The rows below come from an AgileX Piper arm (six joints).
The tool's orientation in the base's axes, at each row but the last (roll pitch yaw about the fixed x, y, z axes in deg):
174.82, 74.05, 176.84
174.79, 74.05, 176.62
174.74, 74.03, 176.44
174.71, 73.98, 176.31
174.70, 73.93, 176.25
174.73, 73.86, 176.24
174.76, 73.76, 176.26
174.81, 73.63, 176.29
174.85, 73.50, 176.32
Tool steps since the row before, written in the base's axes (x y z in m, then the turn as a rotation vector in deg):
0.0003, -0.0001, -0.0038, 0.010, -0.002, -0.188
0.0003, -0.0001, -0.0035, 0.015, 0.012, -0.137
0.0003, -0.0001, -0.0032, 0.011, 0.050, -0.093
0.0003, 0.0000, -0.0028, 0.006, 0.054, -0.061
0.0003, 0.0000, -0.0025, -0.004, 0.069, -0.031
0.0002, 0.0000, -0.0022, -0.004, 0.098, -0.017
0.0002, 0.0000, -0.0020, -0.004, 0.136, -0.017
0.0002, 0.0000, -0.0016, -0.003, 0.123, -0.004
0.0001, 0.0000, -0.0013, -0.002, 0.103, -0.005
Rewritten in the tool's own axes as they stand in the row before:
0.0036, -0.0002, 0.0013, 0.178, -0.007, 0.061
0.0033, -0.0002, 0.0012, 0.128, 0.008, 0.052
0.0030, -0.0002, 0.0012, 0.087, 0.047, 0.038
0.0026, -0.0001, 0.0011, 0.058, 0.052, 0.024
0.0023, -0.0001, 0.0010, 0.032, 0.068, 0.007
0.0021, -0.0001, 0.0008, 0.019, 0.098, 0.004
0.0019, -0.0001, 0.0007, 0.020, 0.136, 0.005
0.0015, 0.0000, 0.0006, 0.007, 0.123, 0.002
0.0012, 0.0000, 0.0005, 0.007, 0.103, 0.002

